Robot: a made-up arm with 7 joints. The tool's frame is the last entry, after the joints.
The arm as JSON. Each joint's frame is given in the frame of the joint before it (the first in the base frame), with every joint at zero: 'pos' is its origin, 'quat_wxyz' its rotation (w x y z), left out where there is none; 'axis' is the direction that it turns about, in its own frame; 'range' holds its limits. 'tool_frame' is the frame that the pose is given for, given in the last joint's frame.
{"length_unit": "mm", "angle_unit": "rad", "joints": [
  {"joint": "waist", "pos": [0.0, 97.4, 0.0], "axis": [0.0, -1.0, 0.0], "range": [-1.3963, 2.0]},
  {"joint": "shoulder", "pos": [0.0, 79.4, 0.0], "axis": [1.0, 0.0, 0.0], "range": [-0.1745, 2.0]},
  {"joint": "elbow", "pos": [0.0, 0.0, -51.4], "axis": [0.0, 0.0, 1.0], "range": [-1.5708, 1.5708]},
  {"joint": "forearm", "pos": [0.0, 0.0, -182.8], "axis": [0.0, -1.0, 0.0], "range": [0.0, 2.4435]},
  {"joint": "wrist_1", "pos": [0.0, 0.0, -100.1], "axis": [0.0, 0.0, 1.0], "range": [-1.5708, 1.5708]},
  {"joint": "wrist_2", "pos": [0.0, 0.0, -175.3], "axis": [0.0, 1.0, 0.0], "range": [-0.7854, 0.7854]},
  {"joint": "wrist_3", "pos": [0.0, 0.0, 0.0], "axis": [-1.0, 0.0, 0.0], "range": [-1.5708, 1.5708]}
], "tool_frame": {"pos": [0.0, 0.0, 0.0]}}
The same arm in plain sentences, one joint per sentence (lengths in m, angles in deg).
The arm has seven revolute joints in a row. What follows holds with every joint at zero, and every direction is one of the base frame's. Joint 1 sits 0.0974 m along +y from the base frame's origin and rotates about -y, from -80 to 114.59 deg. Joint 2 sits 0.0794 m along +y from joint 1 and rotates about +x, from -10 to 114.59 deg. Joint 3 sits 0.0514 m along -z from joint 2 and rotates about +z, from -90 to 90 deg. Joint 4 sits 0.1828 m along -z from joint 3 and rotates about -y, from 0 to 140 deg. Joint 5 sits 0.1001 m along -z from joint 4 and rotates about +z, from -90 to 90 deg. Joint 6 sits 0.1753 m along -z from joint 5 and rotates about +y, from -45 to 45 deg. Joint 7 sits at the same point as joint 6 and rotates about -x, from -90 to 90 deg. The tool frame, which is the frame that the pose is given for, sits at the same point as joint 7; its axes are parallel to the base frame's.
